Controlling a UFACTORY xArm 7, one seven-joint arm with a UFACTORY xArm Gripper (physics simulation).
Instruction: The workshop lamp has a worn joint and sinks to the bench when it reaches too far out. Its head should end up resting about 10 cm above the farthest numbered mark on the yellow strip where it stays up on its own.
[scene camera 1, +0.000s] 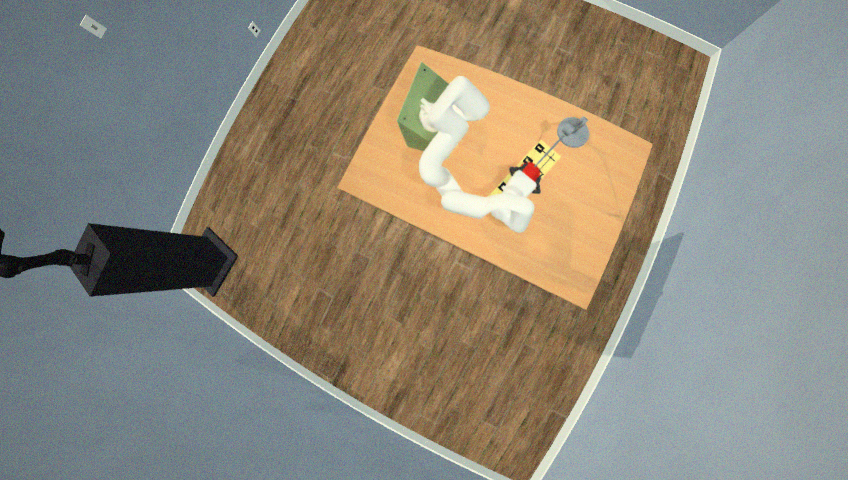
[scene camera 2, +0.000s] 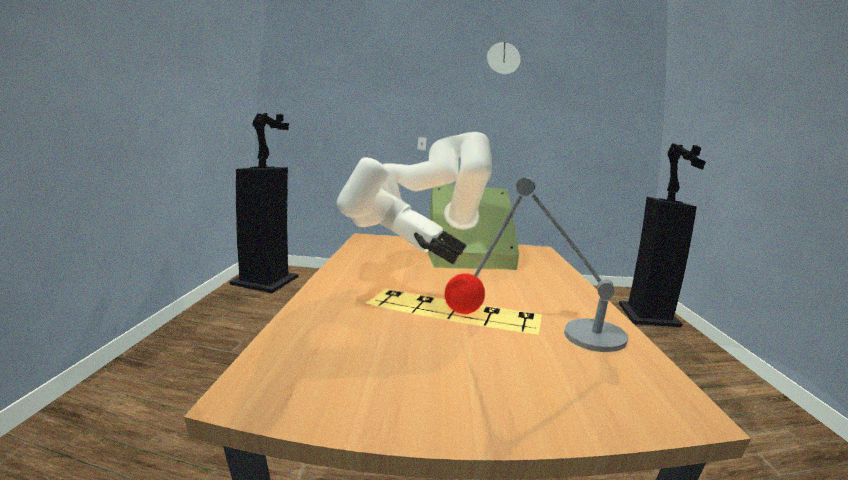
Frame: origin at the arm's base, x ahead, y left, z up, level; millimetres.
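Where they show: gripper, fingertip midpoint: (scene camera 1: 533, 170) (scene camera 2: 460, 254); arm's base, origin of the base link: (scene camera 2: 461, 215).
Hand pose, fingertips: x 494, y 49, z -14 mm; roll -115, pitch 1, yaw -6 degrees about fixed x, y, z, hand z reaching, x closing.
Observation:
Things, the pixels of their top centre, and the offset from my fingertips. "spot": a spot on its surface instead. Level surfaces: height alone.
- lamp's red ball head, surface spot: (scene camera 2: 464, 293) spot: dz -82, dx +40, dy +21 mm
- lamp base, surface spot: (scene camera 2: 586, 337) (scene camera 1: 576, 141) spot: dz -137, dx +103, dy +316 mm
- farthest numbered mark, surface spot: (scene camera 2: 392, 293) spot: dz -149, dx -73, dy -179 mm
- lamp's elbow joint, surface spot: (scene camera 2: 525, 186) spot: dz +177, dx +34, dy +135 mm
- wooden table, its level: dz -150 mm
The lamp's red ball head (scene camera 1: 531, 171) (scene camera 2: 464, 293) hangs from the grey upper rod, in front of the middle mark of the yellow strip (scene camera 1: 548, 149) (scene camera 2: 440, 302) in the scene camera 2 view. It looks raised above the strip; its exact height is unclear. The lamp base (scene camera 1: 571, 140) (scene camera 2: 586, 337) stands beyond the strip's near end. The farthest numbered mark (scene camera 2: 392, 293) is at the strip's left end in that view. My gripper (scene camera 1: 526, 179) (scene camera 2: 455, 249) is open and empty, tilted down, its black fingers above and behind the head. Whether they touch it is unclear.
The lamp's elbow joint (scene camera 2: 525, 186) stands high between its two rods. The green robot base block (scene camera 1: 413, 132) (scene camera 2: 476, 259) sits at the far end of the wooden table (scene camera 1: 571, 243) (scene camera 2: 357, 380). Black pedestals (scene camera 2: 261, 226) (scene camera 2: 666, 261) with small dark arms stand beyond the table's sides.

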